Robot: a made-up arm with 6 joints. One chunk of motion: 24 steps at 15 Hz.
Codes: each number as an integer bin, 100 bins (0 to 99) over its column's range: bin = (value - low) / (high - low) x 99, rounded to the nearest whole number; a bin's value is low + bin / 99 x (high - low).
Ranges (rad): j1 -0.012..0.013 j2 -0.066..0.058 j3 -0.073..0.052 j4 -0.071..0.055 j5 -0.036..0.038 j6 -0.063..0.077
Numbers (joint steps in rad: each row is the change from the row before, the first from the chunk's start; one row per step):
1: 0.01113 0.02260 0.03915 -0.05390 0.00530 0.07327
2: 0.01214 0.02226 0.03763 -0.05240 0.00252 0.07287
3: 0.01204 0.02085 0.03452 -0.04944 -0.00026 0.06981
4: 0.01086 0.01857 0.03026 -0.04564 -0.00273 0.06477
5: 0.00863 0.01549 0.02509 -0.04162 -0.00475 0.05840
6: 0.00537 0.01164 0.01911 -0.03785 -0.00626 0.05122
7: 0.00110 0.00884 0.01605 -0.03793 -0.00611 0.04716
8: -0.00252 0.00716 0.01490 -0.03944 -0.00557 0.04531
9: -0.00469 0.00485 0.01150 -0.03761 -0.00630 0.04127
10: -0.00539 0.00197 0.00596 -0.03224 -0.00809 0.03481
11: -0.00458 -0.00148 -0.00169 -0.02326 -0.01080 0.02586
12: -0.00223 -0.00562 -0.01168 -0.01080 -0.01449 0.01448
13: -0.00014 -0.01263 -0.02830 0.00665 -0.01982 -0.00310
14: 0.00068 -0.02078 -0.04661 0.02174 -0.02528 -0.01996
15: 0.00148 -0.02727 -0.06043 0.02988 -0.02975 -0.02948
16: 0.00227 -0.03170 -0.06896 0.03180 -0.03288 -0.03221
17: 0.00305 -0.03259 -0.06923 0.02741 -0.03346 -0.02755
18: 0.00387 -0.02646 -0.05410 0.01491 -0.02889 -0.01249
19: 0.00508 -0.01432 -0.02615 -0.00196 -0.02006 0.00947
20: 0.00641 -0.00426 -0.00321 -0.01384 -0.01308 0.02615
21: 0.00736 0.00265 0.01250 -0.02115 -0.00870 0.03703
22: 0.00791 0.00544 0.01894 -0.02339 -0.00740 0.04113
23: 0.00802 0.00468 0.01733 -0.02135 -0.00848 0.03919
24: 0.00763 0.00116 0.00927 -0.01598 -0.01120 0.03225
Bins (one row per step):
1: 92 71 89 13 55 96
2: 96 70 88 15 52 96
3: 95 69 85 17 48 94
4: 91 68 82 20 45 90
5: 82 65 78 23 42 86
6: 69 62 73 26 40 81
7: 52 60 71 26 40 78
8: 38 58 70 25 41 77
9: 29 57 67 26 40 74
10: 26 54 63 30 37 69
11: 29 52 56 38 34 63
12: 39 48 49 47 29 55
13: 47 43 35 61 22 42
14: 50 36 21 73 14 30
15: 53 31 10 79 8 24
16: 57 27 3 81 4 22
17: 60 27 3 77 3 25
18: 63 32 15 68 10 36
19: 68 41 37 54 21 51
20: 73 49 55 45 31 63
21: 77 55 68 39 37 71
22: 79 57 73 37 38 74
23: 79 56 72 39 37 72
24: 78 54 65 43 33 67

